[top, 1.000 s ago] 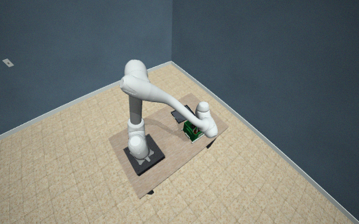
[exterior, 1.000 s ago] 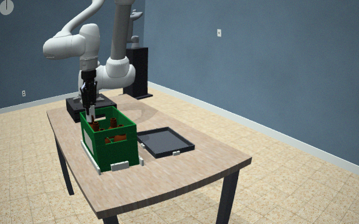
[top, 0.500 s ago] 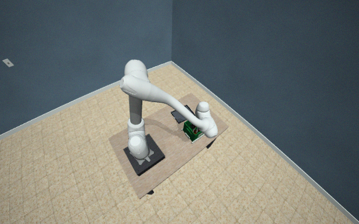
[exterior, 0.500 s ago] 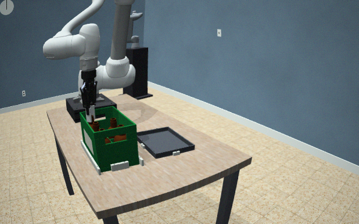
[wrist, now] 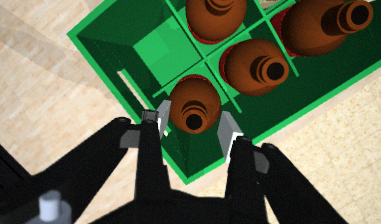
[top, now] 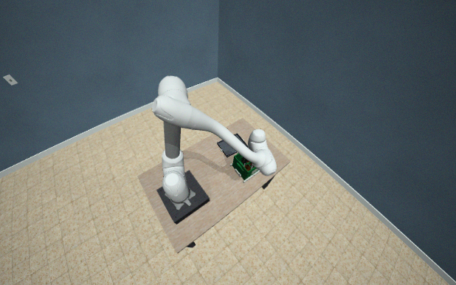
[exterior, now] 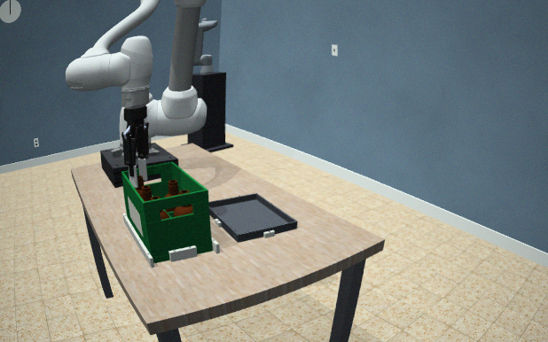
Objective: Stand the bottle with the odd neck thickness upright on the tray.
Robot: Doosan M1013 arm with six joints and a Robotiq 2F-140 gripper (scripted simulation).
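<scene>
My gripper is now 19 cm short of the brown bottle, 9 cm above it and 5 cm to the right of it. From my hand the other things lie so: dark tray: 30 cm to the left, 16 cm below, 16 cm ahead; then green crate: 10 cm ahead, 9 cm below, 3 cm to the left.
</scene>
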